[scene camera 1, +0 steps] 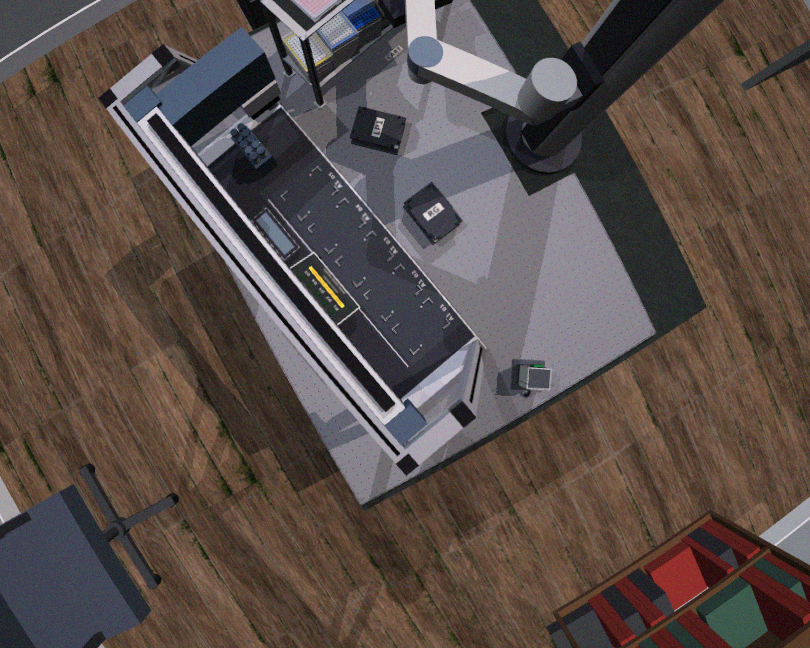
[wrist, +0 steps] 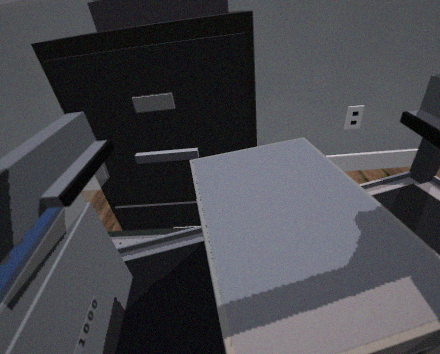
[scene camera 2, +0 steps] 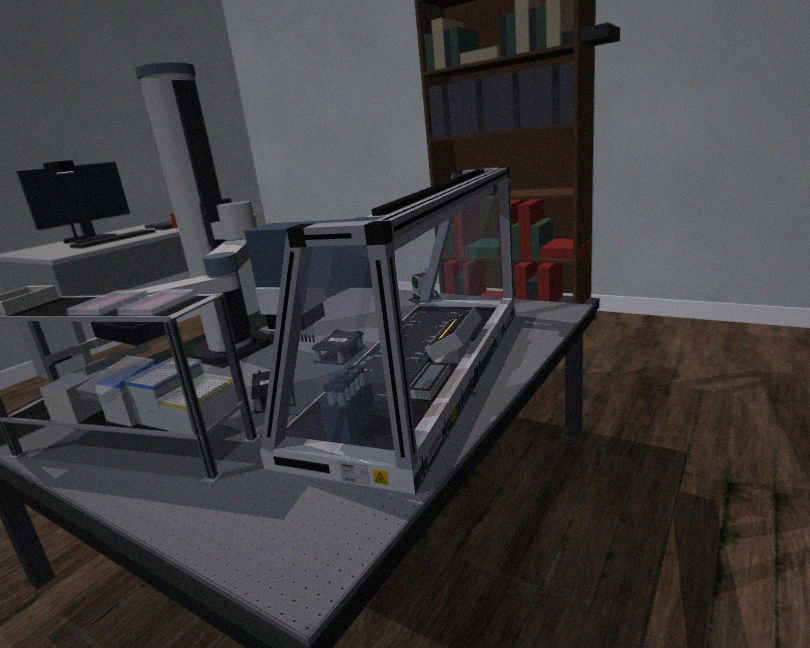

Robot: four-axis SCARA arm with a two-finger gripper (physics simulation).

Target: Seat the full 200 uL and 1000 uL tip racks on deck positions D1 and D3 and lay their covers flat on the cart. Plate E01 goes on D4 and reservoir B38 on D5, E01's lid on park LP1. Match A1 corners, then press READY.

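My gripper [wrist: 250, 113] is open, its fingers wide apart around the upper part of a pale grey box [wrist: 270, 215], not touching it. The left finger is by a blue-topped rack marked 1000 [wrist: 75, 295]. On the cart [scene camera 1: 312, 74] [scene camera 2: 192, 398], a yellow-edged tip rack [scene camera 1: 309, 50] [scene camera 2: 209, 391] and a blue-edged one [scene camera 2: 162, 375] stand on the lower level. Two pinkish plates [scene camera 2: 108, 302] lie on top; their labels are unreadable. The deck [scene camera 1: 378, 270] shows bare corner marks at D1, D3, D4 and D5. Park LP1 [scene camera 1: 378, 128] bears no lid. B38 cannot be identified.
A stand marked RG [scene camera 1: 432, 211] is beside the deck. A tube rack [scene camera 1: 251, 145] [scene camera 2: 347, 402] stands inside the framed enclosure [scene camera 1: 466, 413] [scene camera 2: 388, 337]. A blue-grey box [scene camera 1: 212, 81] is at its end. A small device [scene camera 1: 537, 377] stands near the table edge.
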